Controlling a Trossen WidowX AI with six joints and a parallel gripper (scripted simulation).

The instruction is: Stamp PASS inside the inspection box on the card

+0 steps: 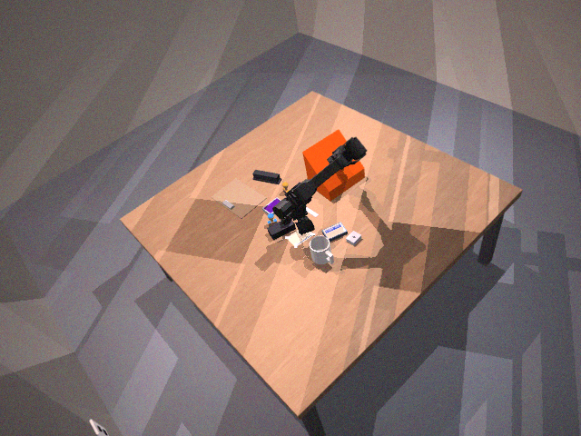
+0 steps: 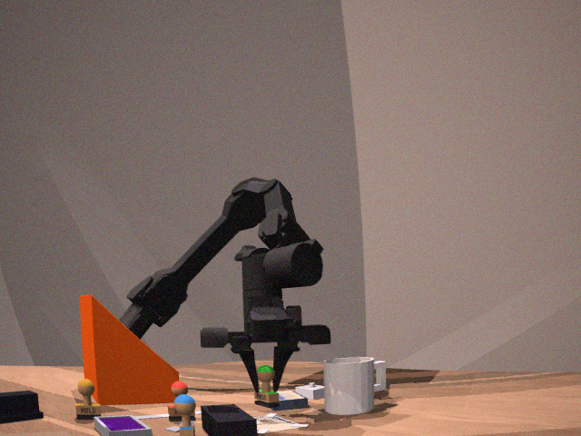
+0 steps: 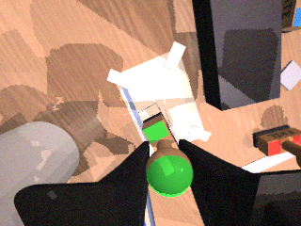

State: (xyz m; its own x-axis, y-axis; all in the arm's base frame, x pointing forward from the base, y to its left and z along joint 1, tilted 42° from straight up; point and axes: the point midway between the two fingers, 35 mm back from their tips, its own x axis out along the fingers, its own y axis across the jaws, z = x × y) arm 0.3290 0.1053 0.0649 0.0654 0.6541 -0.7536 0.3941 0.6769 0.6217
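Right now my gripper tip is 50 mm above the white card, 20 mm short of it and 10 mm to the left of it. The rest, counted from my gripper tip: black box: 90 mm to the right, 50 mm ahead, 30 mm below; then blue tin: 90 mm to the left, 90 mm behind, 30 mm below; then green stamp: right at my gripper tip.
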